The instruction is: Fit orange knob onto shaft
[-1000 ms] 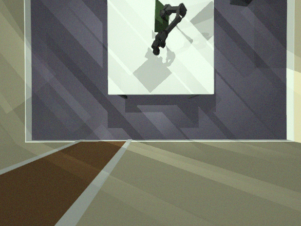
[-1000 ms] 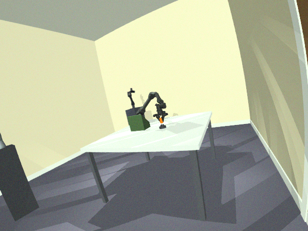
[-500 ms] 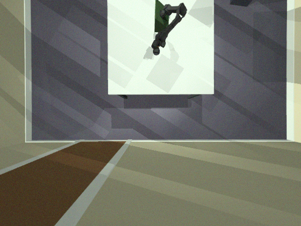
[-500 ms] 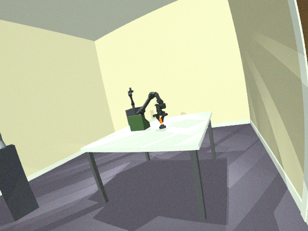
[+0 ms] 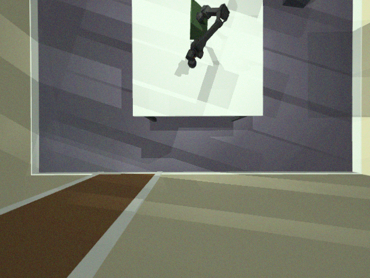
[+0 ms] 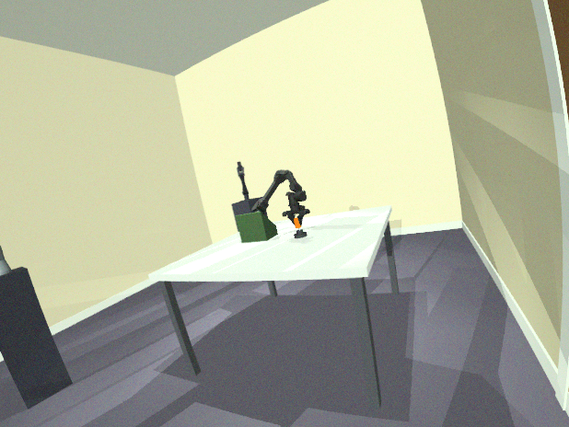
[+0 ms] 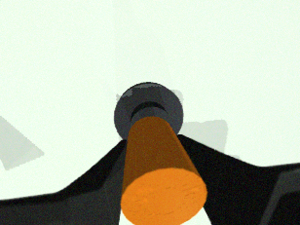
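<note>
Now: gripper tip 30 mm below the orange knob. Round my gripper tip: pedestal (40 mm below).
</note>
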